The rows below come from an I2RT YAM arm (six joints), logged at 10 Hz.
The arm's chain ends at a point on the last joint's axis. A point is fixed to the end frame.
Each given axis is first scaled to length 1.
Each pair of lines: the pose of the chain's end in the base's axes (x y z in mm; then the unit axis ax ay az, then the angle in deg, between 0 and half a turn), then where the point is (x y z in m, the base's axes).
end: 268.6 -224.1 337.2 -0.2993 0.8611 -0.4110 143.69
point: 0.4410 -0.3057 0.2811
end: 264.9 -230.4 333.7 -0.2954 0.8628 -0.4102 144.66
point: 0.4354 -0.3144 0.2754
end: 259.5 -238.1 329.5 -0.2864 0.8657 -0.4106 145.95
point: 0.4270 -0.3263 0.2688
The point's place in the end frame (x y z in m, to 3 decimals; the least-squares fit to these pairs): -0.037 -0.036 0.192
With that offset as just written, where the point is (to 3 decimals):
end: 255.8 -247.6 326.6 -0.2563 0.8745 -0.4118 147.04
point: 0.418 -0.345 0.265
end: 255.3 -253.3 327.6 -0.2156 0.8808 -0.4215 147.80
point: 0.410 -0.363 0.268
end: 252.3 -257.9 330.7 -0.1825 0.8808 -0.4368 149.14
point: 0.400 -0.379 0.274
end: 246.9 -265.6 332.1 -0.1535 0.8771 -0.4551 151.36
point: 0.385 -0.398 0.279
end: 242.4 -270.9 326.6 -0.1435 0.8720 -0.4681 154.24
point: 0.373 -0.411 0.273
